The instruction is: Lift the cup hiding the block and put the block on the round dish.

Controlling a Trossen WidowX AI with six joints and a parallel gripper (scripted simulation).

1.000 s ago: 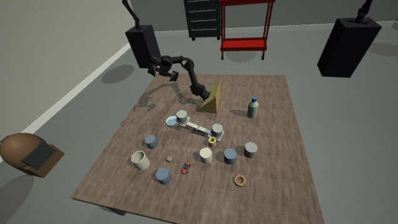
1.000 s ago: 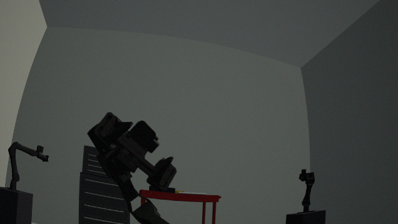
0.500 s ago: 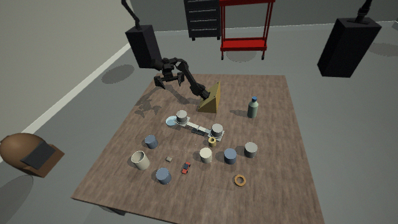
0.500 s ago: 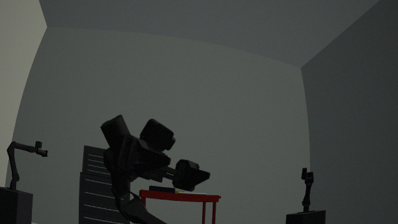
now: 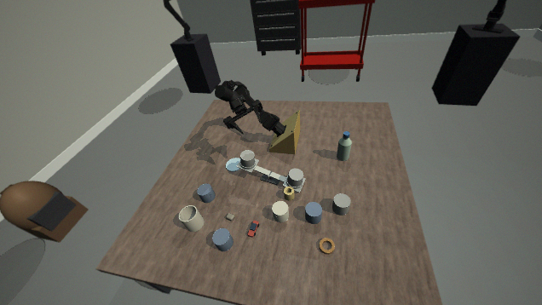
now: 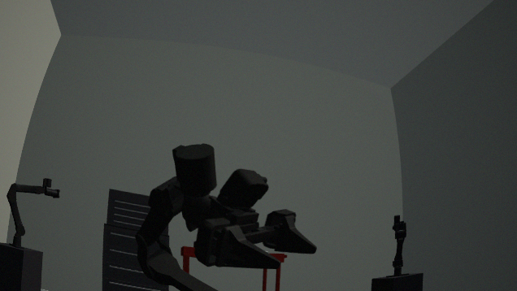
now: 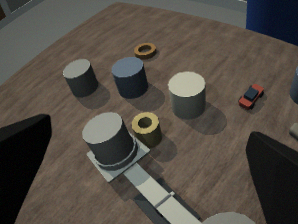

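My gripper tip is 240 mm above the grey cup, 210 mm to the right of it and 60 mm short of it. From my gripper tip the other things lie so: pale blue round dish (300 mm below, 170 mm to the right, 20 mm behind); grey block (260 mm below, 190 mm to the left, 60 mm ahead); small balance (280 mm below, 60 mm to the left, 40 mm ahead).
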